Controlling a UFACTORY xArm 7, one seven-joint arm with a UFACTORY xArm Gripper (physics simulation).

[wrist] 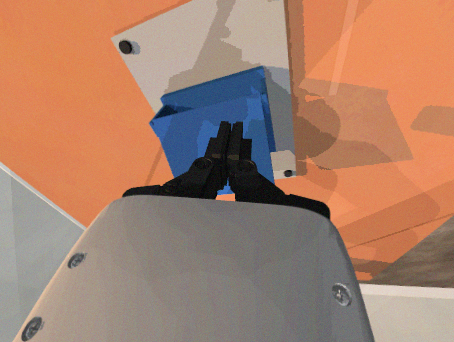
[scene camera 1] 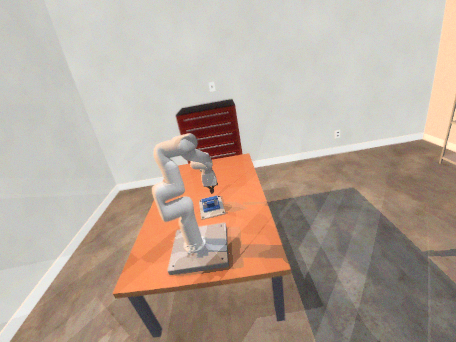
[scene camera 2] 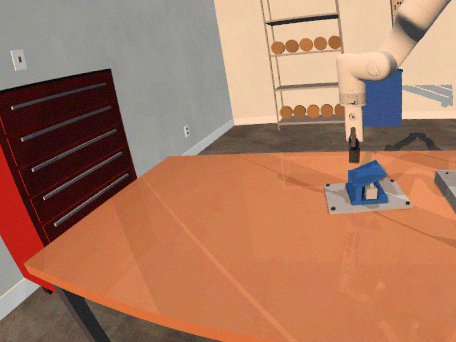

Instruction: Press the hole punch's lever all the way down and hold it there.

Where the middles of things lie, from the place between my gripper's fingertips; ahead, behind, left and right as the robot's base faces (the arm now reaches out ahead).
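Looking at the blue hole punch (scene camera 2: 363,188), I find it 5 cm below my hand, 4 cm behind it and 2 cm to the left of it. There is the light grey plate (scene camera 2: 338,201) too, which is 9 cm below my hand, 4 cm behind it and 2 cm to the left of it.
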